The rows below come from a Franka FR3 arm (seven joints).
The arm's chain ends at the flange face. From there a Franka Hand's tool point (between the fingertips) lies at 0.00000 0.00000 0.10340 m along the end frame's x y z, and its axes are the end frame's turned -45 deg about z.
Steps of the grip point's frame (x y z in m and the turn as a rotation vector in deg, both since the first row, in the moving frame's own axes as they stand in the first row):
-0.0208 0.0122 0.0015 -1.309 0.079 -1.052
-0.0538 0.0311 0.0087 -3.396 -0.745 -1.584
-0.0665 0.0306 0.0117 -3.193 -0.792 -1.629
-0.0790 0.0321 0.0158 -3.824 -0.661 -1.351
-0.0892 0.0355 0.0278 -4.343 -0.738 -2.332
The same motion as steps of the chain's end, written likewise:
-0.0079 0.0218 0.0015 -0.870 0.981 -1.052
-0.0195 0.0548 0.0089 -2.928 1.875 -1.584
-0.0285 0.0636 0.0119 -2.818 1.698 -1.629
-0.0373 0.0729 0.0160 -3.171 2.237 -1.351
-0.0427 0.0818 0.0281 -3.593 2.549 -2.332

